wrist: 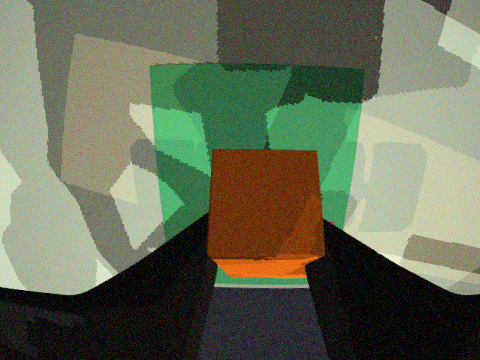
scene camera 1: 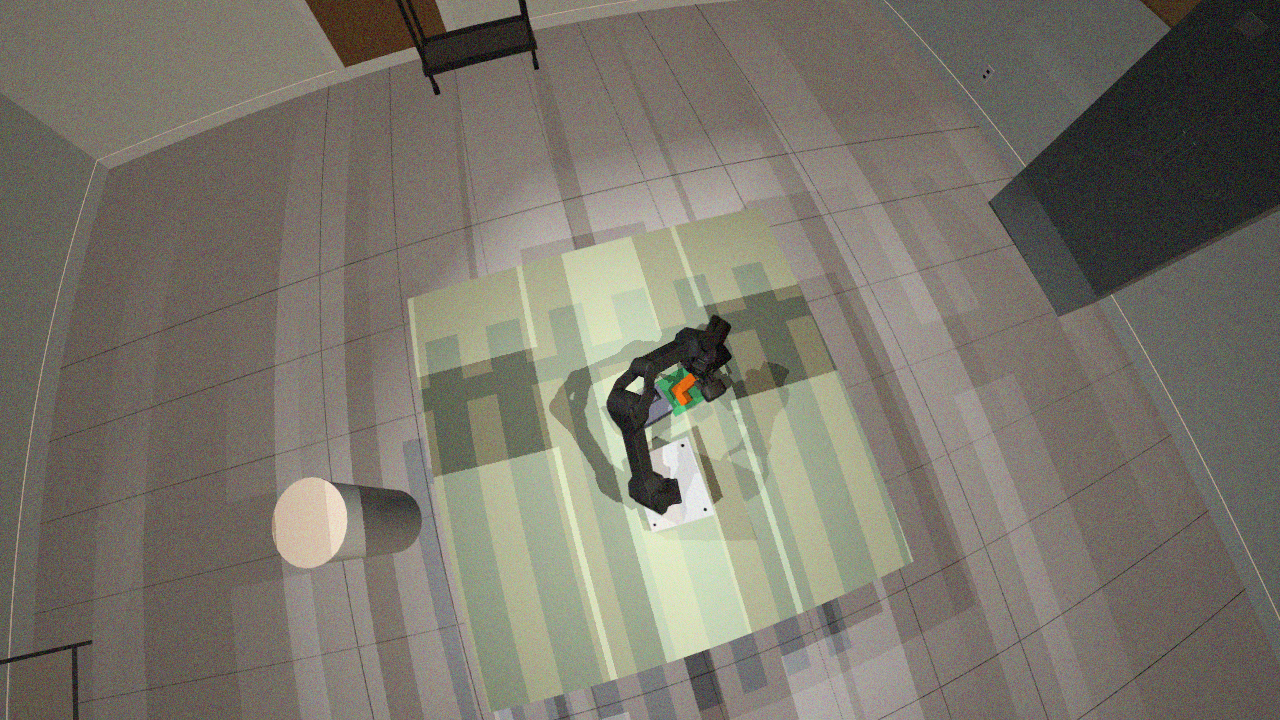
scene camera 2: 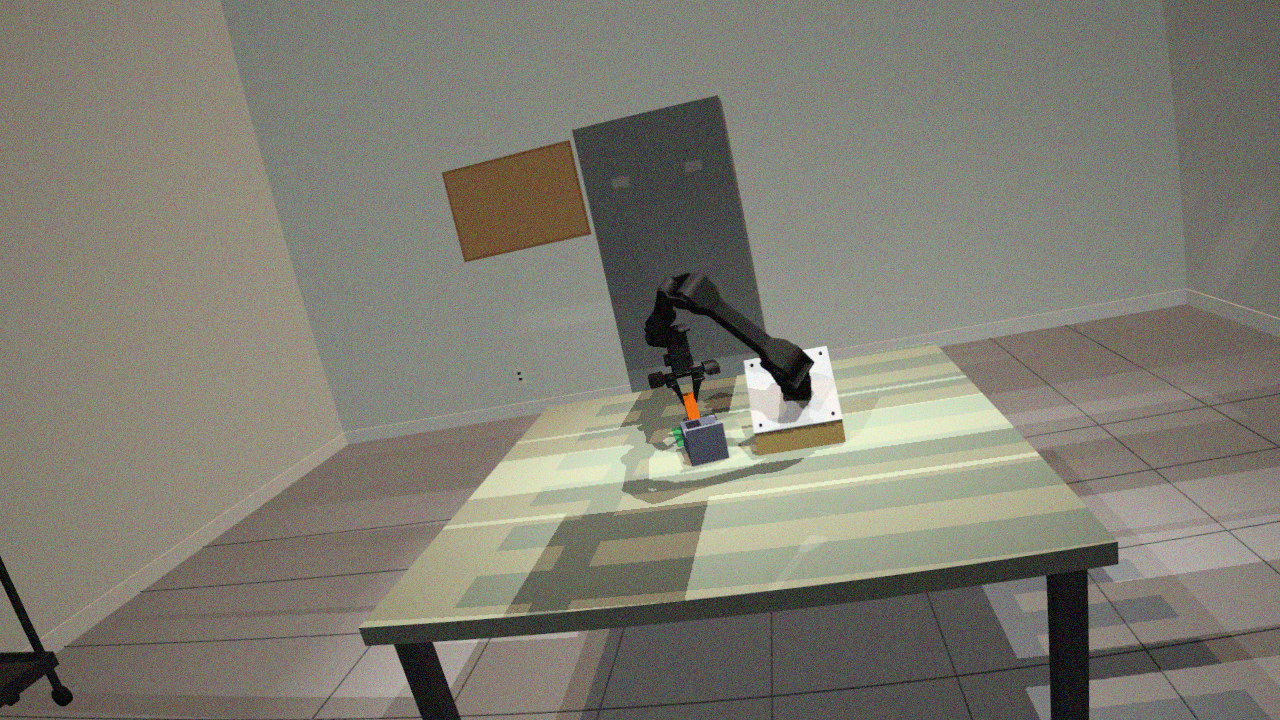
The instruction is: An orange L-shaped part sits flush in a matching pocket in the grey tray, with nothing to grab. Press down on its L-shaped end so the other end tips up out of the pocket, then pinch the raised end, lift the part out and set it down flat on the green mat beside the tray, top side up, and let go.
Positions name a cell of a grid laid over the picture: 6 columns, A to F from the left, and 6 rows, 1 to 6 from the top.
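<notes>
My gripper (scene camera 2: D4) holds an orange L-shaped part (wrist: D4). The wrist view shows my gripper (wrist: D4) and a green mat (wrist: C2). Scene camera 1 shows my gripper (scene camera 1: D4) and the green mat (scene camera 1: D4).
</notes>
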